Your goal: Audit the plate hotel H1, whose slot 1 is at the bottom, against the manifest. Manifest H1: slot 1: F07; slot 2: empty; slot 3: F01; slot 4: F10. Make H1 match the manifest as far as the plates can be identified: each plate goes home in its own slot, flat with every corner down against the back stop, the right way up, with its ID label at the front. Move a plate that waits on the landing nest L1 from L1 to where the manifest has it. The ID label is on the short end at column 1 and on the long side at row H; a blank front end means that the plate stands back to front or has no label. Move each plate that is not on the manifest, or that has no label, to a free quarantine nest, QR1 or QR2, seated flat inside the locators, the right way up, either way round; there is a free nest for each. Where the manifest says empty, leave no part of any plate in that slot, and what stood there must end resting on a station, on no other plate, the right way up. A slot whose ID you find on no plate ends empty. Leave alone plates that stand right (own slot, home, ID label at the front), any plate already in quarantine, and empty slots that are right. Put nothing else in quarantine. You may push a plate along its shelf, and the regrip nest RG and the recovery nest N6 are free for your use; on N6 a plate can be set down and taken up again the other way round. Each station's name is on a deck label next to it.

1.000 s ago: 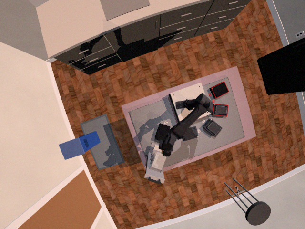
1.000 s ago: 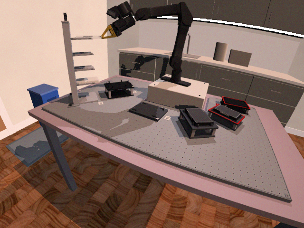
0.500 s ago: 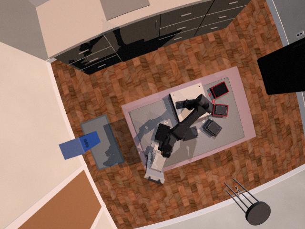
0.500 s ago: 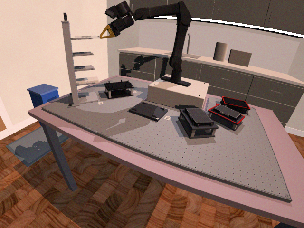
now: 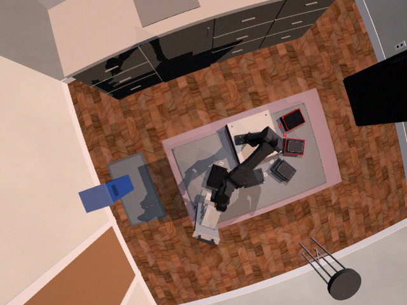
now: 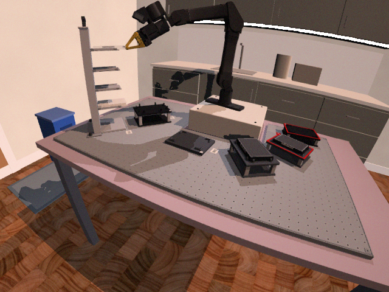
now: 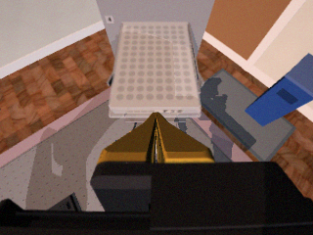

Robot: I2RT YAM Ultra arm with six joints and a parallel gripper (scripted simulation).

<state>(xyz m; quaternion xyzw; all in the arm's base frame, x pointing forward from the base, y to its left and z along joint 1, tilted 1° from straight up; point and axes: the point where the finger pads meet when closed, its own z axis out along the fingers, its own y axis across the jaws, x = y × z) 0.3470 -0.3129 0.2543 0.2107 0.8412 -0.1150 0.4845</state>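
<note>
The tag reading 4 is 160 mm ahead of my hand and 10 mm to the right of it. Round my hand: L1 deck label 140 mm behind, 500 mm to the left, 340 mm below; H1 deck label 70 mm ahead, 70 mm to the left, 340 mm below; N6 label 40 mm behind, 440 mm to the left, 340 mm below.
</note>
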